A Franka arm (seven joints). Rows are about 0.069 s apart.
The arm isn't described. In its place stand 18 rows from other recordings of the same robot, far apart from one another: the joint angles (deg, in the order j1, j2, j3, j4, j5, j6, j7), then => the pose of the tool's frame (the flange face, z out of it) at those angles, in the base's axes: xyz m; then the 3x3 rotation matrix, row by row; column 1 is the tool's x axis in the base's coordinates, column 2 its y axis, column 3 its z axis.
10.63, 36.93, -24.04, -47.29, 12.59, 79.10, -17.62 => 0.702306, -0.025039, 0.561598; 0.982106, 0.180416, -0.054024; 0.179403, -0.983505, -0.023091; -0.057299, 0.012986, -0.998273
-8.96, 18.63, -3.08, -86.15, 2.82, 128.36, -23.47 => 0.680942, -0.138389, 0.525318; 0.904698, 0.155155, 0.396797; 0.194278, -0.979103, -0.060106; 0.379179, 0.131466, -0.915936
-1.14, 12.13, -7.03, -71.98, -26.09, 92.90, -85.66 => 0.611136, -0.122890, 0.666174; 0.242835, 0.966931, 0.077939; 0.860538, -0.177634, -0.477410; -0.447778, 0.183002, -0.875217
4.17, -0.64, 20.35, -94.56, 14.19, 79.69, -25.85 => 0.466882, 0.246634, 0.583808; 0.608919, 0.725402, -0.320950; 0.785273, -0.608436, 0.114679; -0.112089, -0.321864, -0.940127
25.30, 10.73, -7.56, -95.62, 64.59, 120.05, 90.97 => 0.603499, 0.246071, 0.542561; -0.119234, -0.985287, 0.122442; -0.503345, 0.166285, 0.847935; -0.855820, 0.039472, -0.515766
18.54, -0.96, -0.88, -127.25, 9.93, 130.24, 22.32 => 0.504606, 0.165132, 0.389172; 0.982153, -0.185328, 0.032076; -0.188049, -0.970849, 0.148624; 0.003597, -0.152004, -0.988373
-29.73, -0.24, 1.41, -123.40, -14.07, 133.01, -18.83 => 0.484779, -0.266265, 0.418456; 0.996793, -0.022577, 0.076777; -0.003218, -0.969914, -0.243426; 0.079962, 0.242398, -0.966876
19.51, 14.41, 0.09, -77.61, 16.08, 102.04, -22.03 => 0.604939, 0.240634, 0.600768; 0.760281, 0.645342, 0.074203; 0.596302, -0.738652, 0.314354; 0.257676, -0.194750, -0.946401
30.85, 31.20, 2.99, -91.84, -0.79, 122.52, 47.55 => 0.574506, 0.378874, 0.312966; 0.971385, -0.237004, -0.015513; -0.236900, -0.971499, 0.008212; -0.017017, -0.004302, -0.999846
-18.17, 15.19, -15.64, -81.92, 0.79, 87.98, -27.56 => 0.528421, -0.327919, 0.536309; 0.981987, -0.107100, -0.155665; -0.102853, -0.994077, 0.035104; -0.158503, -0.018461, -0.987186
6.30, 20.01, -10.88, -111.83, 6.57, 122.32, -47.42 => 0.595047, -0.038739, 0.290361; 0.767575, 0.622341, -0.153365; 0.634437, -0.771742, 0.043632; -0.091204, -0.130792, -0.987206
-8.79, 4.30, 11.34, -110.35, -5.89, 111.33, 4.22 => 0.570844, 0.016495, 0.445877; 0.998625, 0.012945, -0.050801; 0.008683, -0.996492, -0.083239; -0.051701, 0.082683, -0.995234
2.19, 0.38, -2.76, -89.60, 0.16, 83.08, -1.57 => 0.543048, -0.004986, 0.614287; 0.992612, 0.017256, -0.120099; 0.017823, -0.999834, 0.003650; -0.120016, -0.005764, -0.992755
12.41, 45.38, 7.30, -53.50, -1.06, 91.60, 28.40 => 0.716134, 0.217728, 0.403780; 0.973599, -0.181481, -0.138455; -0.178893, -0.983380, 0.031018; -0.141783, -0.005431, -0.989883
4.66, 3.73, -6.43, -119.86, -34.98, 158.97, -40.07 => 0.598199, 0.007644, 0.456428; 0.376929, 0.698401, 0.608408; 0.925993, -0.299376, -0.230025; 0.021493, 0.650084, -0.759558
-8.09, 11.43, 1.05, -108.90, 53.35, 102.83, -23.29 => 0.589485, -0.004733, 0.404934; 0.996064, -0.088497, -0.005016; -0.050179, -0.609614, 0.791109; -0.073068, -0.787743, -0.611655
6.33, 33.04, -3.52, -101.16, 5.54, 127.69, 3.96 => 0.648653, 0.037776, 0.228688; 0.990689, -0.076975, -0.112298; -0.073286, -0.996638, 0.036625; -0.114740, -0.028055, -0.992999
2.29, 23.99, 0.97, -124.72, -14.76, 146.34, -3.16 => 0.555799, 0.035371, 0.192132; 0.946005, 0.323641, -0.018184; 0.318369, -0.938217, -0.135611; -0.060950, 0.122499, -0.990595
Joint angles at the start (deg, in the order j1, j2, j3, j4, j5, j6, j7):
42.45, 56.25, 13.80, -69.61, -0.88, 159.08, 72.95
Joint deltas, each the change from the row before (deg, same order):
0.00, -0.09, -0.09, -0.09, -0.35, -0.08, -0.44
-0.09, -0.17, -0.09, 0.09, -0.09, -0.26, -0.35
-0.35, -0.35, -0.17, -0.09, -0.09, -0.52, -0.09
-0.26, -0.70, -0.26, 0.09, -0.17, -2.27, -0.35
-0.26, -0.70, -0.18, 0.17, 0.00, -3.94, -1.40
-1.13, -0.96, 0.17, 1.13, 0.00, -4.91, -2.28
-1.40, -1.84, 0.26, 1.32, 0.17, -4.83, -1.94
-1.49, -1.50, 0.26, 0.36, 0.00, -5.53, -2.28
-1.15, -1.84, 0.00, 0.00, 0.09, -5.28, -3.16
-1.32, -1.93, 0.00, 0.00, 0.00, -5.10, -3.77
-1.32, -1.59, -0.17, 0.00, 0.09, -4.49, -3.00
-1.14, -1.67, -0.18, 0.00, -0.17, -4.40, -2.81
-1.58, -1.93, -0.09, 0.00, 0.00, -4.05, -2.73
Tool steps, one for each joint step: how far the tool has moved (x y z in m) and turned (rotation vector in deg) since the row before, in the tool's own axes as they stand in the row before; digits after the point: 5 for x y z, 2 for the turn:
0.00030, 0.00015, -0.00034, -0.14, 0.18, -0.79
0.00209, -0.00123, -0.00204, -0.04, 0.17, -0.40
0.00581, -0.00009, -0.00312, -0.33, 0.32, 0.04
0.00498, -0.00126, -0.00501, -1.54, 0.01, -0.43
0.00358, 0.00137, -0.00322, -3.00, -0.66, -1.31
0.01397, -0.00252, -0.01267, -2.64, -0.54, -1.51
0.01734, -0.00720, -0.02608, -1.53, -0.21, -0.98
0.01437, 0.00431, -0.01571, -3.34, -1.05, -1.31
0.01039, 0.00536, -0.01767, -3.16, -1.09, -2.40
0.01119, 0.00813, -0.01984, -2.89, -1.05, -2.89
0.01135, 0.01172, -0.01652, -2.60, -1.08, -1.87
0.00811, 0.01198, -0.01731, -2.53, -1.01, -1.95
0.01033, 0.01568, -0.02182, -1.88, -0.82, -1.41

